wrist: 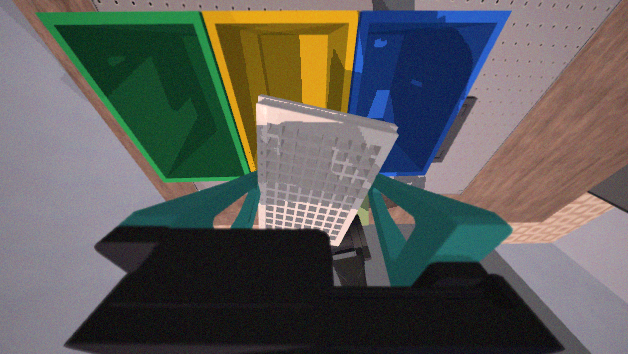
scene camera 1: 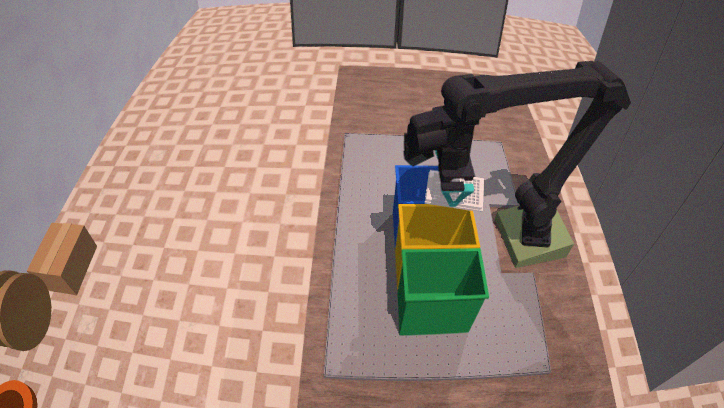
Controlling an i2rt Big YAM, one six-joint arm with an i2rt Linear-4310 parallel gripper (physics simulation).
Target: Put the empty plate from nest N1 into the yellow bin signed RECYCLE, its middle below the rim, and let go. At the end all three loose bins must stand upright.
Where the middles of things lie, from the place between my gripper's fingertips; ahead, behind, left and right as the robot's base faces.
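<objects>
Positions counted from my hand: white plate (scene camera 1: 474, 202), 10 mm behind; blue bin (scene camera 1: 411, 182), 100 mm to the right, 40 mm ahead, 180 mm below; yellow bin (scene camera 1: 421, 226), 30 mm to the left, 10 mm ahead, 180 mm below; green bin (scene camera 1: 441, 291), 160 mm to the left, 20 mm behind, 180 mm below. Going by their middles, the white plate is the nearest to my hand of the things named here.
</objects>
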